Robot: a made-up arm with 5 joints. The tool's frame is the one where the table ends. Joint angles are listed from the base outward.
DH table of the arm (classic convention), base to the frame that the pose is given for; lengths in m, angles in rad. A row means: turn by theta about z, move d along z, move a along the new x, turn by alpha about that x. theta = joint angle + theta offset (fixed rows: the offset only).
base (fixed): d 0.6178, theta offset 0, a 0.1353, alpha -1.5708
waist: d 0.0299, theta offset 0, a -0.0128, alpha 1.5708
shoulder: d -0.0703, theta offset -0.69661, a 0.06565, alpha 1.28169
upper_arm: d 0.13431, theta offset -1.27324, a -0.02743, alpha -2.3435
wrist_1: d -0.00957, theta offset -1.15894, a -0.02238, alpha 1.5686
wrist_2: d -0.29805, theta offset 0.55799, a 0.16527, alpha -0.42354
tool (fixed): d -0.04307, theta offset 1.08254, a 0, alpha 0
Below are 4 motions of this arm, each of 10 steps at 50 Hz.
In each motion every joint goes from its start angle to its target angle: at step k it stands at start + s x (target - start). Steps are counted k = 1, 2, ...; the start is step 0. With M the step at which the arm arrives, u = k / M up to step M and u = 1 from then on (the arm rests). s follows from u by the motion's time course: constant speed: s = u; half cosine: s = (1 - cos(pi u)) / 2; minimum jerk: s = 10 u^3 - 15 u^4 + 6 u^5.
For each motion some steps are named. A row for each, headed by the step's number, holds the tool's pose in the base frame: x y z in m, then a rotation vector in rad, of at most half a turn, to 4 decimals.
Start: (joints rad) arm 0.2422 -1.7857 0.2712 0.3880 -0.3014
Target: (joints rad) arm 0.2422 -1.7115 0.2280 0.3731 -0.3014
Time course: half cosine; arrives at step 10
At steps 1, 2, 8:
1: -0.1486 0.0197 0.3168 0.0248 0.3359 -1.7697
2: -0.1483 0.0194 0.3165 0.0272 0.3373 -1.7656
8: -0.1447 0.0157 0.3136 0.0549 0.3538 -1.7180

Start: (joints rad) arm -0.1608 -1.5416 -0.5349 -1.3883 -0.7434
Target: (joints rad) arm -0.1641 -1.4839 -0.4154 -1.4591 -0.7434
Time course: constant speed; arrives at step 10
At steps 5, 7, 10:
5: -0.3744 0.0761 0.5181 -0.6800 1.1369 -1.9082
7: -0.3764 0.0666 0.5270 -0.7282 1.1222 -1.9041
10: -0.3785 0.0527 0.5407 -0.8001 1.0989 -1.8975

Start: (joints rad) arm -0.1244 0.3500 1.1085 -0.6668 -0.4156
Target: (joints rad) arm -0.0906 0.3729 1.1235 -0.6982 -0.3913
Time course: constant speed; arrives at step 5
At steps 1, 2, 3, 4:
1: 0.3497 -0.3268 0.7653 -1.0977 -1.1249 -0.2144
2: 0.3507 -0.3251 0.7668 -1.1040 -1.1258 -0.2083
3: 0.3516 -0.3233 0.7683 -1.1102 -1.1268 -0.2023
4: 0.3526 -0.3216 0.7697 -1.1163 -1.1277 -0.1963

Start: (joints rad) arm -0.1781 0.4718 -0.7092 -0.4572 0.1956
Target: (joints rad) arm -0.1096 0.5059 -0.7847 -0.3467 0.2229
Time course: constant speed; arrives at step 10
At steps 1, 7, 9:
1: 0.2033 -0.2299 0.2729 -0.4116 0.6330 0.7585
7: 0.1672 -0.2053 0.2622 -0.3071 0.7129 0.8047
9: 0.1548 -0.1971 0.2600 -0.2716 0.7394 0.8185

